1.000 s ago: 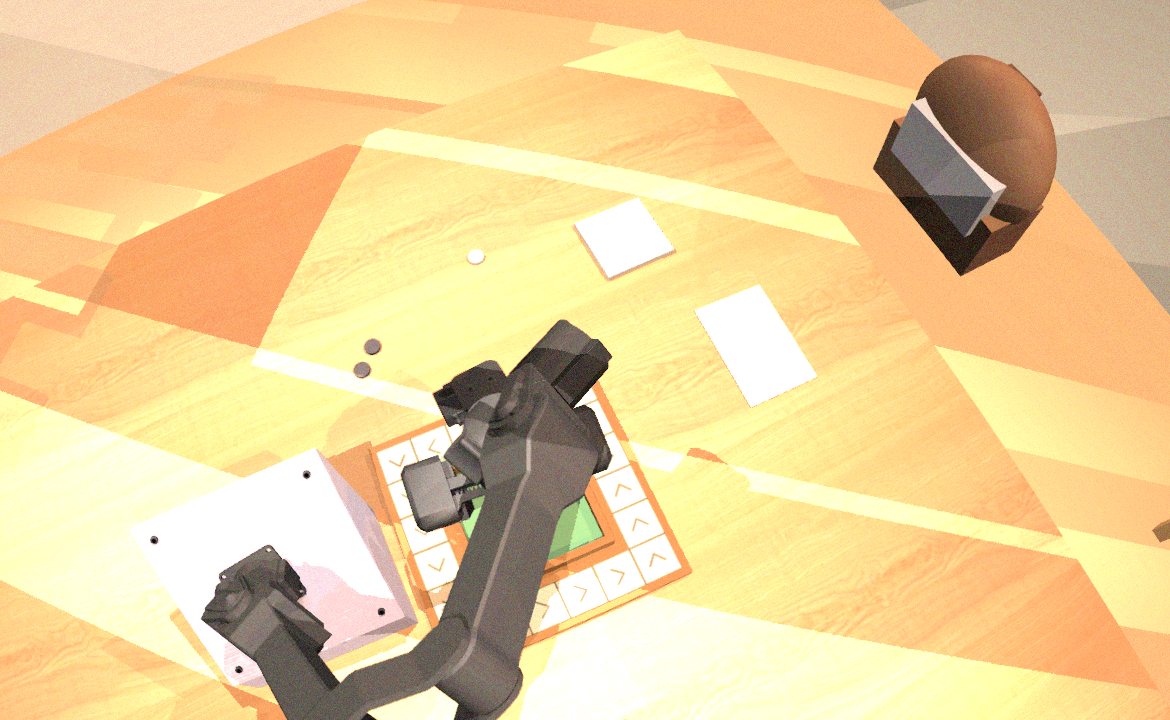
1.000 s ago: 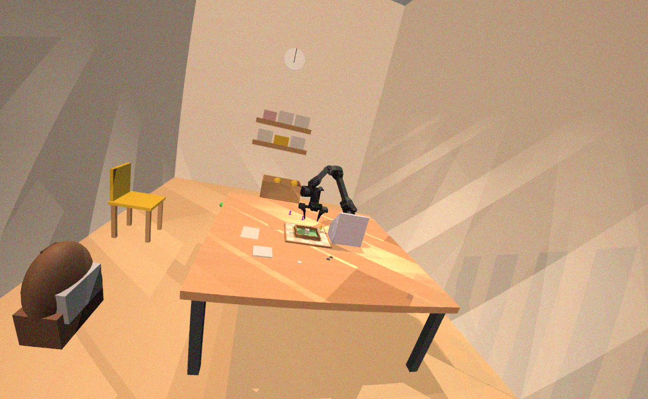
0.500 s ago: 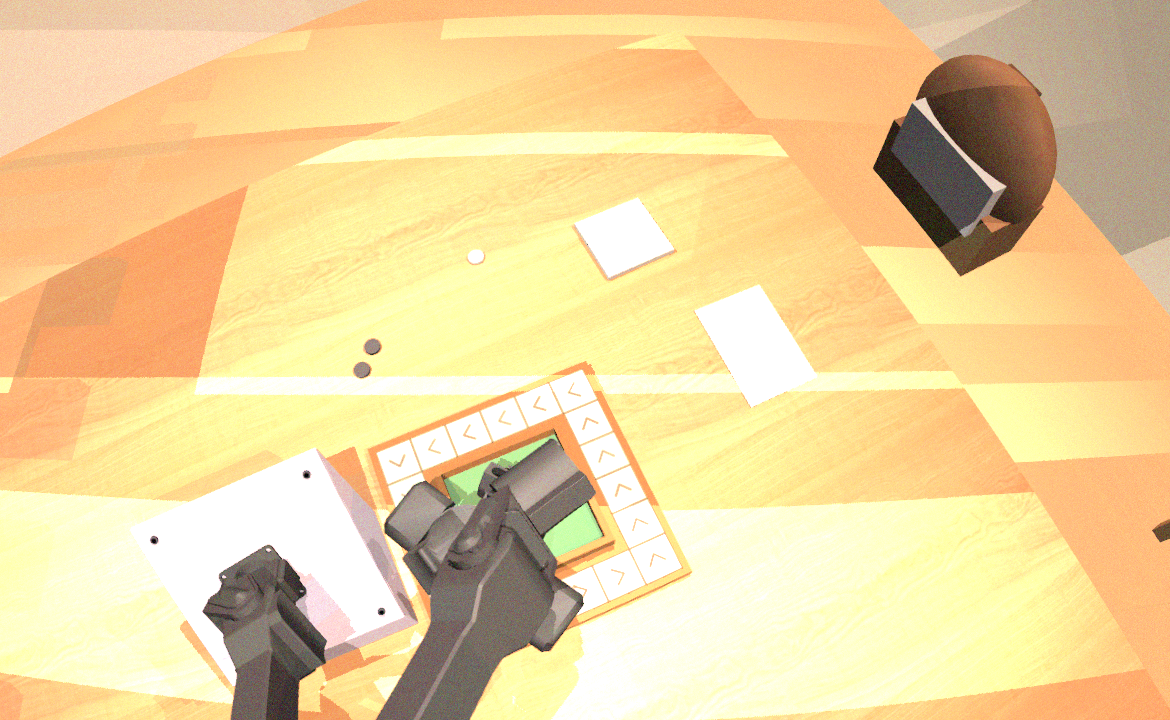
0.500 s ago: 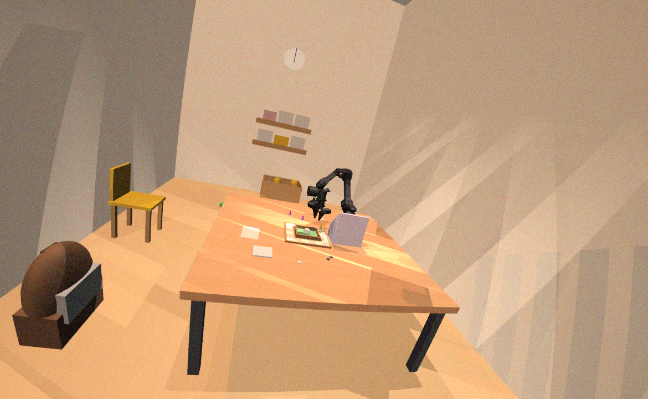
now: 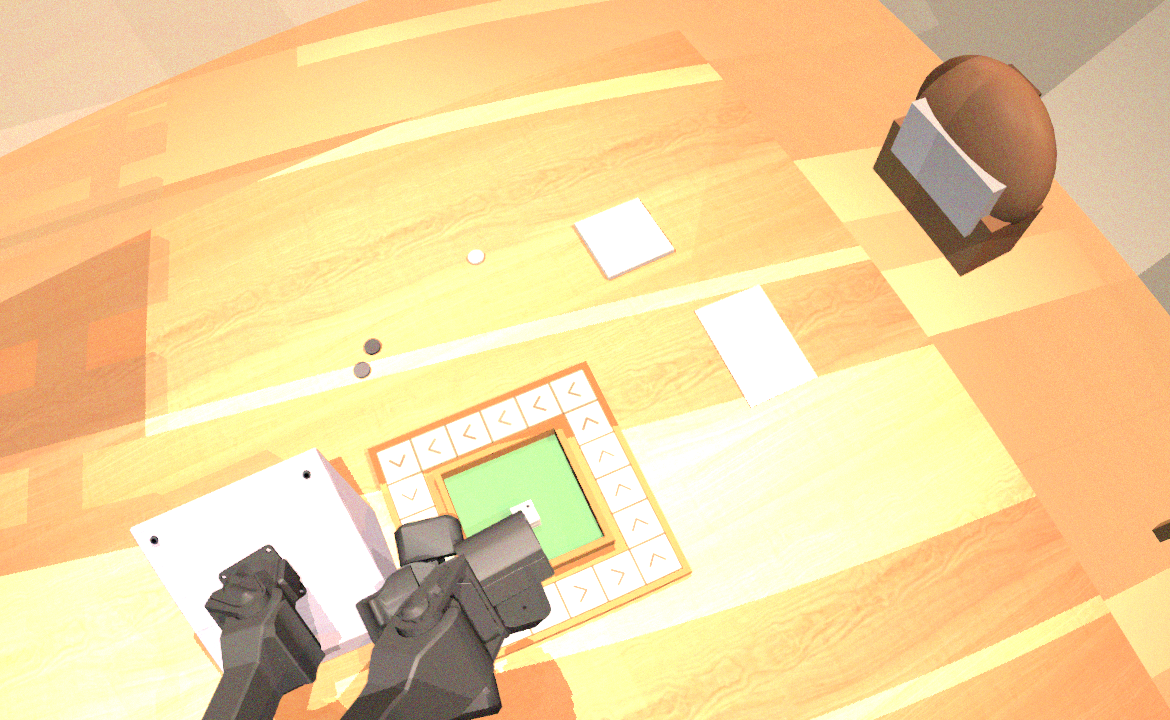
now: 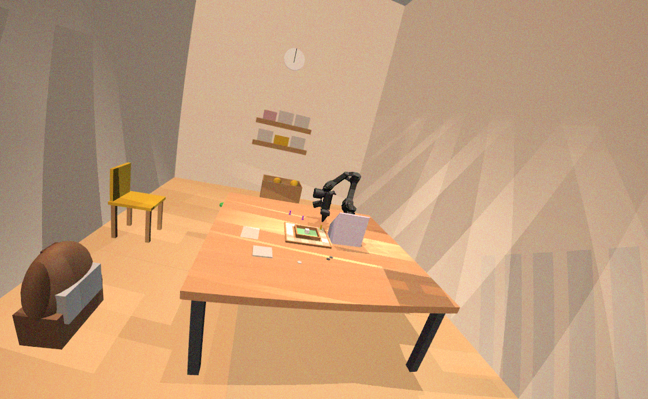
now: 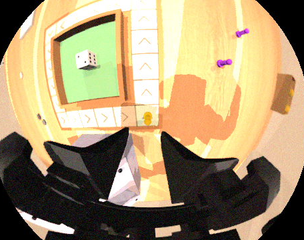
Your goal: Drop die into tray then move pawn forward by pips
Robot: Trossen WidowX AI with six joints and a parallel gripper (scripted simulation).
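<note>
My gripper tip is now 50 mm above the yellow pawn. The rest, counted from my gripper tip: white disc (240 mm ahead, 440 mm to the left, 80 mm below); then white die (120 mm ahead, 80 mm to the left, 50 mm below); then dice tray (120 mm ahead, 100 mm to the left, 70 mm below).
</note>
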